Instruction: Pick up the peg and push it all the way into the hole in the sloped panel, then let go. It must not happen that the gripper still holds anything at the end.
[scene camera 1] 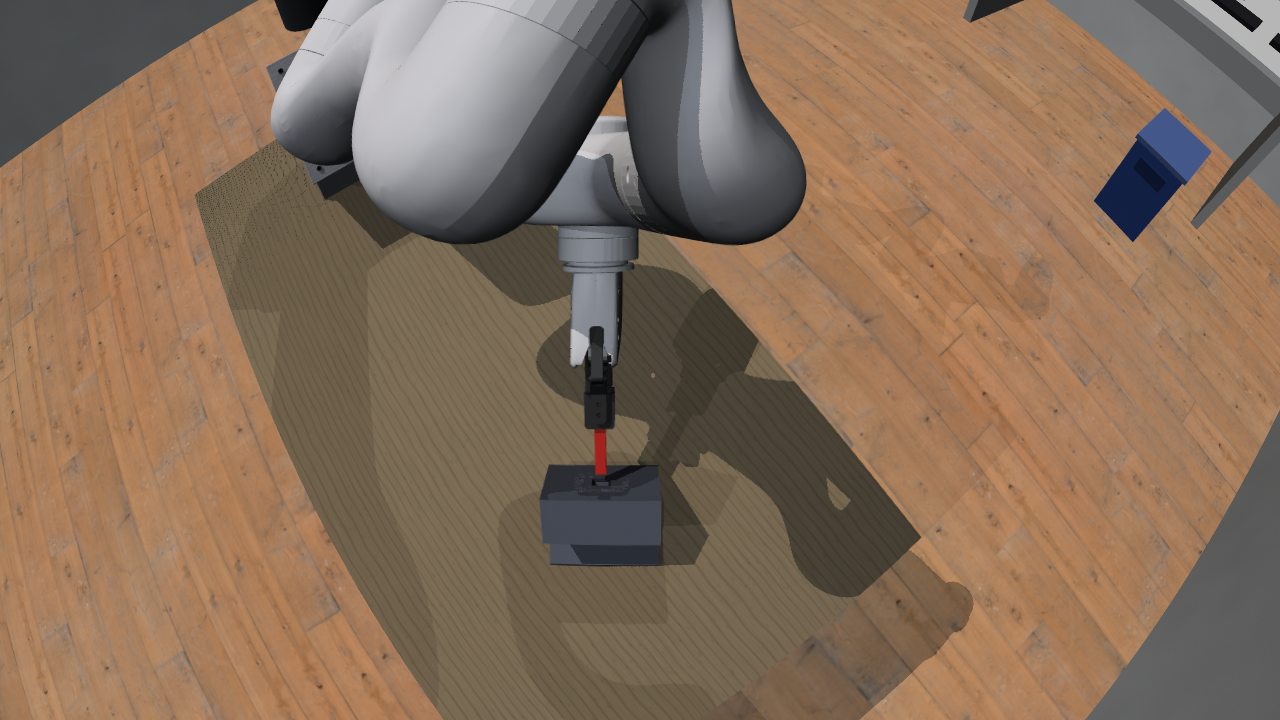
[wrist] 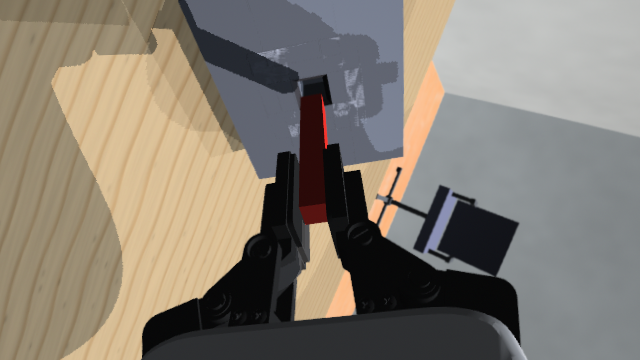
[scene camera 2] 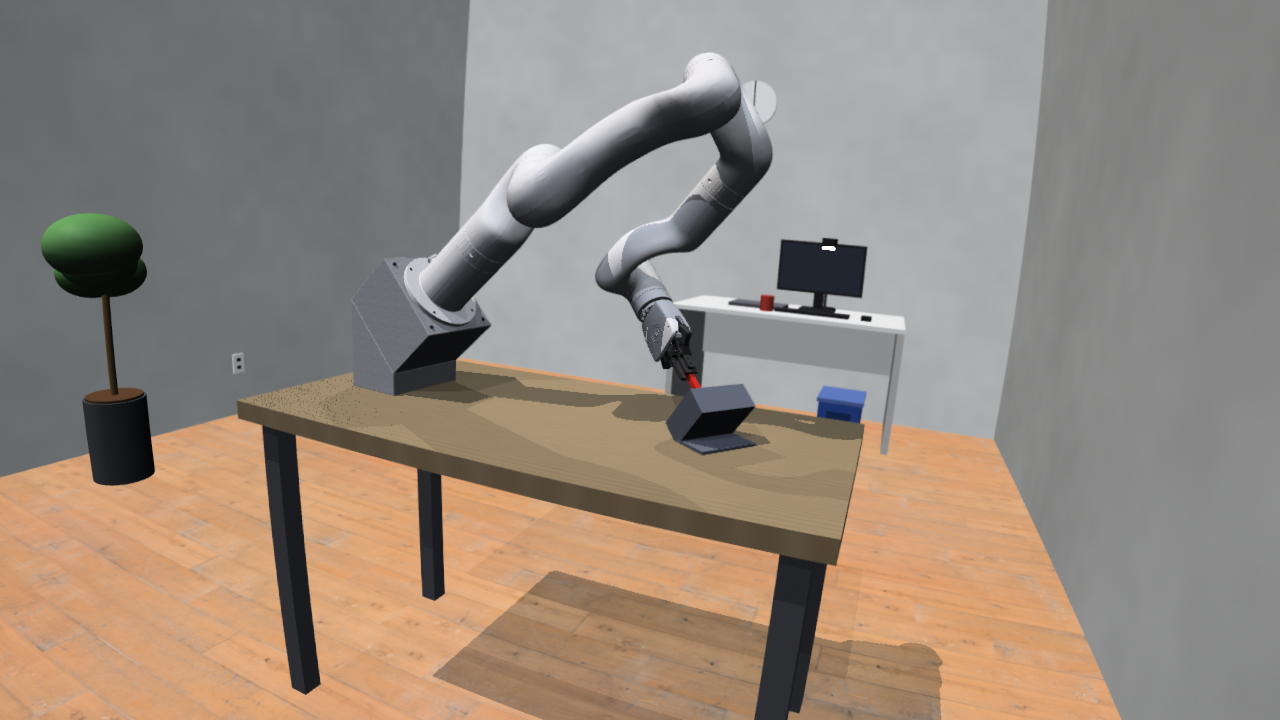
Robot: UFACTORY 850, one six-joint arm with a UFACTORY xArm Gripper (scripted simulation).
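Note:
Scene camera 1 gives me my gripper [scene camera 1: 600, 425]. In the wrist view I can see a red peg [wrist: 313, 134], and there's my gripper [wrist: 315, 170] as well. The gripper [scene camera 2: 690, 376] is also there in scene camera 2.

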